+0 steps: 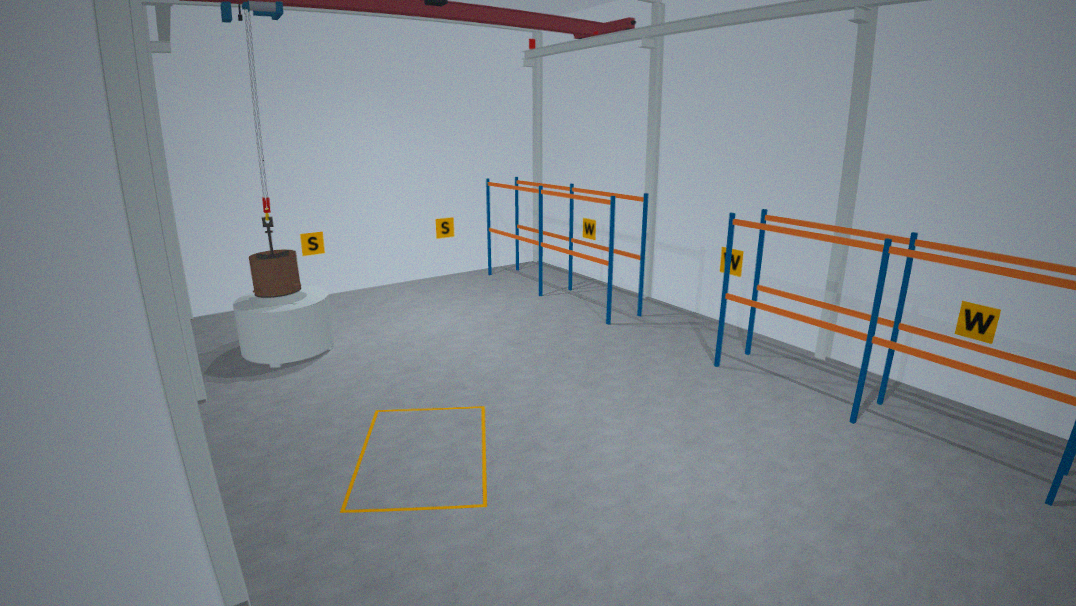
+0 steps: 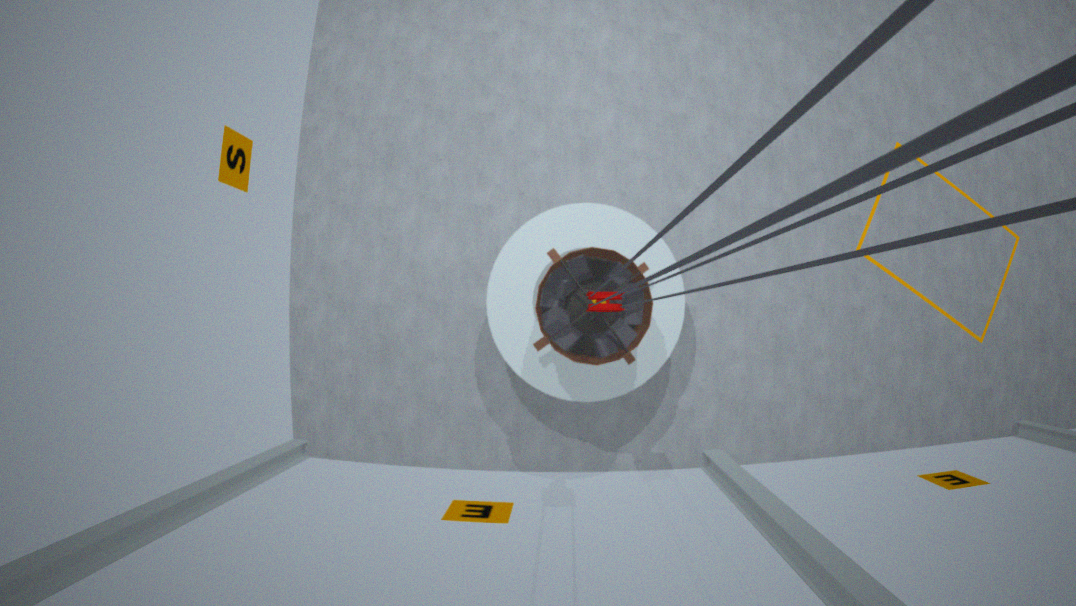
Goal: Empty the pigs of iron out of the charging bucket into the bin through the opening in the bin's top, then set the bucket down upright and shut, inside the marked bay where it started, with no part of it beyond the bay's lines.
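The brown charging bucket (image 1: pixel 275 274) (image 2: pixel 596 362) hangs upright from the crane hook (image 1: pixel 267 216) (image 2: pixel 598 301) by its central rod. The hook is engaged in the rod's dark top piece, under the red hook block. The bucket is at the top of the round white bin (image 1: pixel 284 335) (image 2: pixel 518 263), roughly centred over it. Whether its underside touches the bin top cannot be told, and the bin's opening is hidden under it. Dark grey pigs of iron (image 2: pixel 602 343) show inside the bucket around the rod. The yellow-lined bay (image 1: pixel 484 456) (image 2: pixel 919 295) lies on the floor apart from the bin.
Blue and orange racks (image 1: pixel 539 240) (image 1: pixel 871 331) stand along the W wall. The S wall (image 1: pixel 376 150) (image 2: pixel 150 263) is behind the bin. The E wall (image 2: pixel 624 534) and its columns (image 2: pixel 790 519) are close to the bin's side. Four rope falls run up from the hook block.
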